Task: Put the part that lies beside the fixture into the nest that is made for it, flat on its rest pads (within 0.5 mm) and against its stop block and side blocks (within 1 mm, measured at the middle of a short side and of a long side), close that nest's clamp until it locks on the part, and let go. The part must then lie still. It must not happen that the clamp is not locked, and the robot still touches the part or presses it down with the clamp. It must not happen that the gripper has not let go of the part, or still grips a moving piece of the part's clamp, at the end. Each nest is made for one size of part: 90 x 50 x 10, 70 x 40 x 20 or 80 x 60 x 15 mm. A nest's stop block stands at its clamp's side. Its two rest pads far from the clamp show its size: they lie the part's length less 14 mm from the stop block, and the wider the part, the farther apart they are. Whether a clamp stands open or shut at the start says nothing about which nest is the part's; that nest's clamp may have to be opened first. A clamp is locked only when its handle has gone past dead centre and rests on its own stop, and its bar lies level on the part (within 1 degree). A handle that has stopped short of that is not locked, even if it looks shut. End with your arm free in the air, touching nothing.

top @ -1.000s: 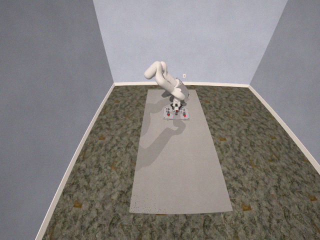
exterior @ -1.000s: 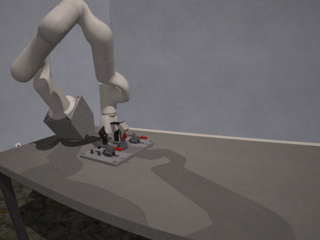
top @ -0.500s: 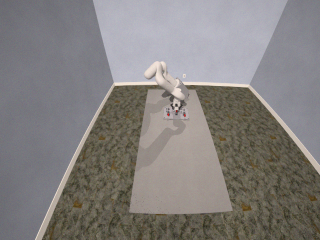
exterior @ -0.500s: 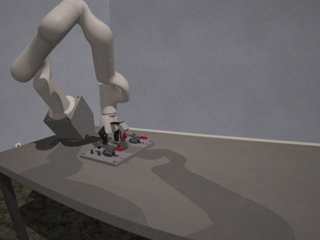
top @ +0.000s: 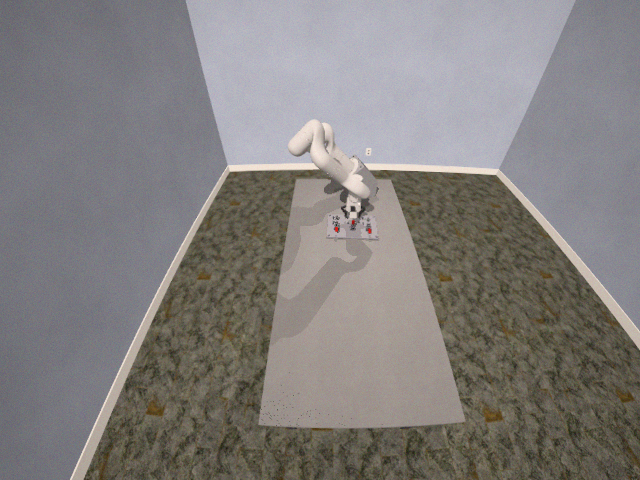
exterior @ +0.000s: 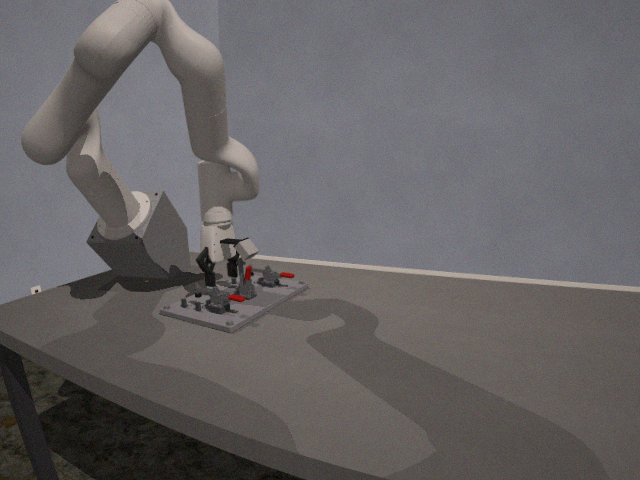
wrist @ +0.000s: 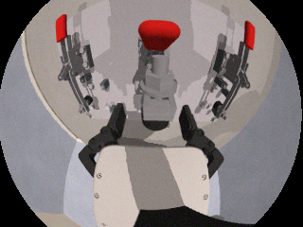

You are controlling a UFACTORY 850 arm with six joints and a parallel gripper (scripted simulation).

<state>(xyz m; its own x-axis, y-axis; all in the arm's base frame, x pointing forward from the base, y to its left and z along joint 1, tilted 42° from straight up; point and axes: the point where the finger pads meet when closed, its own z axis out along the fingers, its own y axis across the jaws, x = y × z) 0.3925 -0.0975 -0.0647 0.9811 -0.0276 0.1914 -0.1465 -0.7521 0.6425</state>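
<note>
Right now my hand is 3 cm above the part. The rest, counted from my hand: fixture plate (5 cm ahead, 1 cm to the right, 5 cm below).
</note>
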